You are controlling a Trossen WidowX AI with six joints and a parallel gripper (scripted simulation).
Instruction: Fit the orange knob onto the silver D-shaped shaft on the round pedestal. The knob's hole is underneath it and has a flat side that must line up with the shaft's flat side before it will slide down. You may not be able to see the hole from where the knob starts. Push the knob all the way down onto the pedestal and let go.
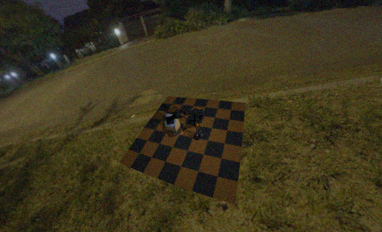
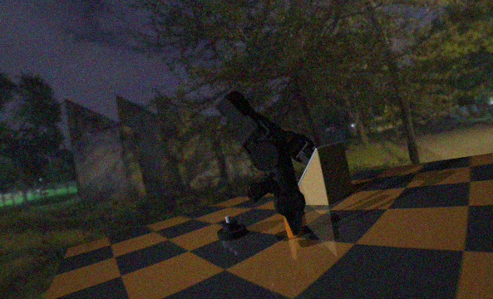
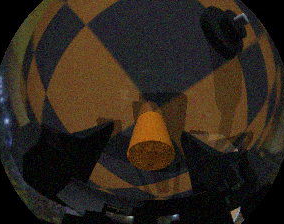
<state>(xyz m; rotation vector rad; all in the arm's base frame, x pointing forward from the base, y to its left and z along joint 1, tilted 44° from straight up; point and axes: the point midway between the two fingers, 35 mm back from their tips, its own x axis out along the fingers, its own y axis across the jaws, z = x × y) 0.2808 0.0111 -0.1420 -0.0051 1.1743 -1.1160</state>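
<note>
Right now my gripper tip is 3 cm below the orange knob. The rest, counted from my gripper tip: round pedestal: 19 cm to the right, 6 cm ahead, 1 cm above.
</note>
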